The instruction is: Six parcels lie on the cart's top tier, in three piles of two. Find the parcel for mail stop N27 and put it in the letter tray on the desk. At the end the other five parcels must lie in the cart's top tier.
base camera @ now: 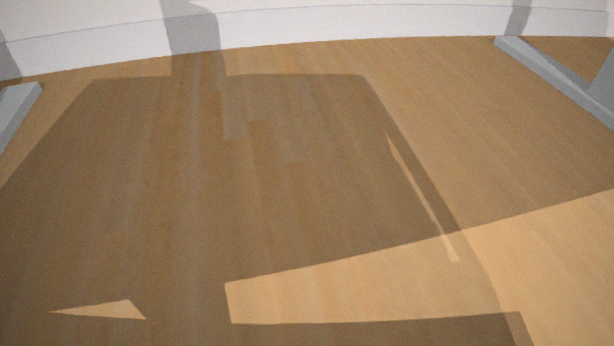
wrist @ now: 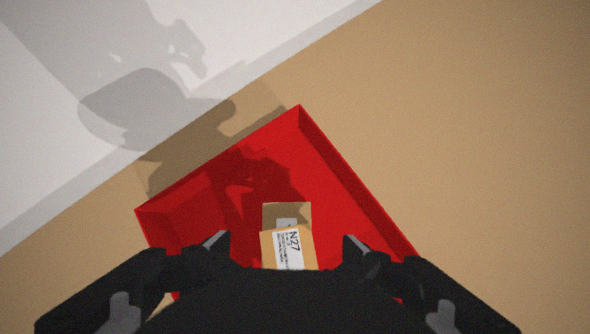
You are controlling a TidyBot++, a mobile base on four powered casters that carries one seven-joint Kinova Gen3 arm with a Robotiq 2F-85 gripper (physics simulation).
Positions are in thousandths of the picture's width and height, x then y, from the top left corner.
Scene:
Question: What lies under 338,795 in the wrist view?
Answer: My gripper.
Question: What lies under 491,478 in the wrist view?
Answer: A red letter tray.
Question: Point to a tan desk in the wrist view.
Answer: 784,382

